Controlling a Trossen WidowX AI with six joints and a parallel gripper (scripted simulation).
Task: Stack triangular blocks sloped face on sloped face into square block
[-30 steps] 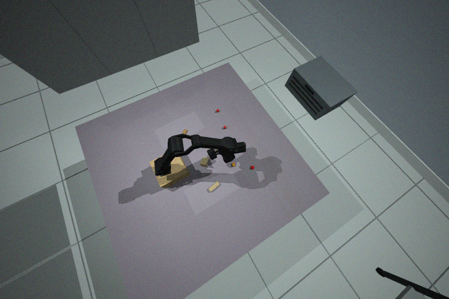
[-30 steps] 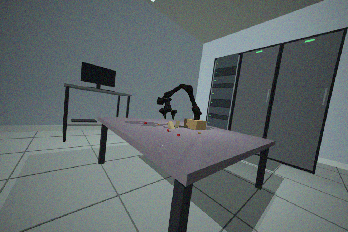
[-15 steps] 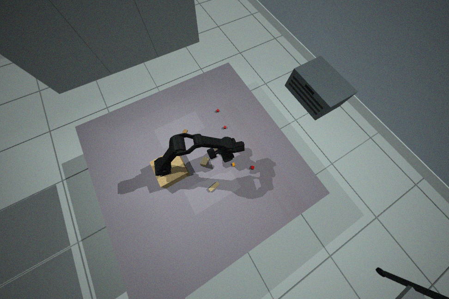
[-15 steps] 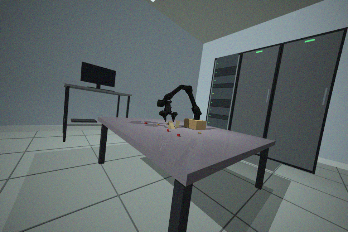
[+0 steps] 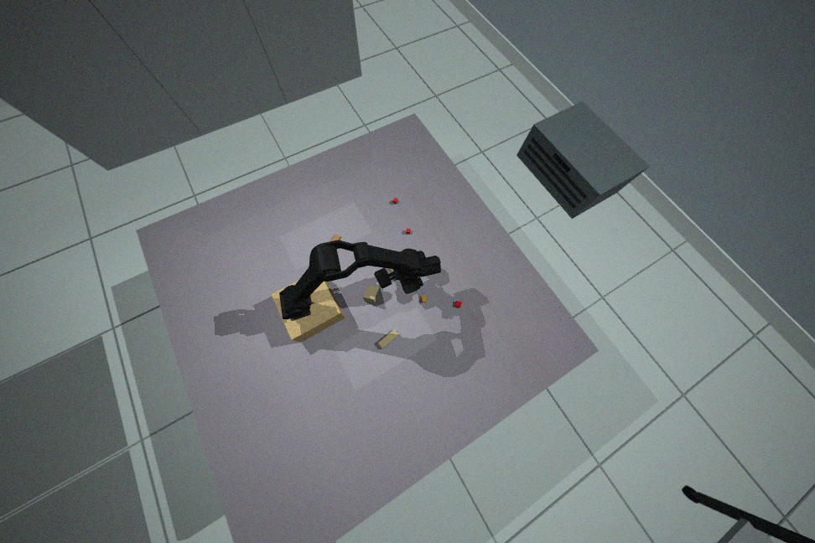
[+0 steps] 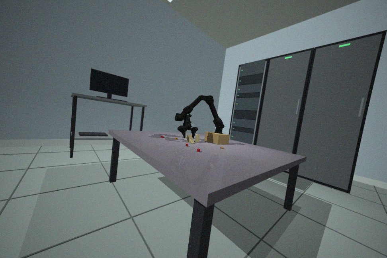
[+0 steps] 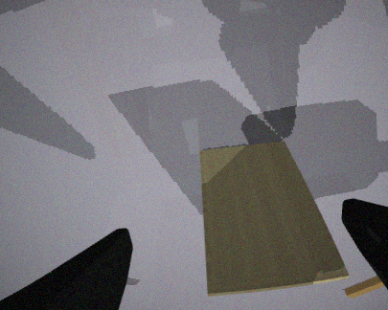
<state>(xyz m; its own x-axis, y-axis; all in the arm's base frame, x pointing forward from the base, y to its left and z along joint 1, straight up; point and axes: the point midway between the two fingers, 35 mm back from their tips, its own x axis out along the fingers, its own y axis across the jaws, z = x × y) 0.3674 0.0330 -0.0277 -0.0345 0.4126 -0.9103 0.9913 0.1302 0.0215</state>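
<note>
Right now my gripper tip is 10 mm past the tan triangular block and 20 mm above it. Round my gripper tip: tan wooden triangular block: 130 mm behind, 70 mm to the right, 20 mm below; orange cube: 60 mm ahead, 140 mm to the right, 30 mm below; thin tan bar: 120 mm behind, 230 mm to the right, 30 mm below.
</note>
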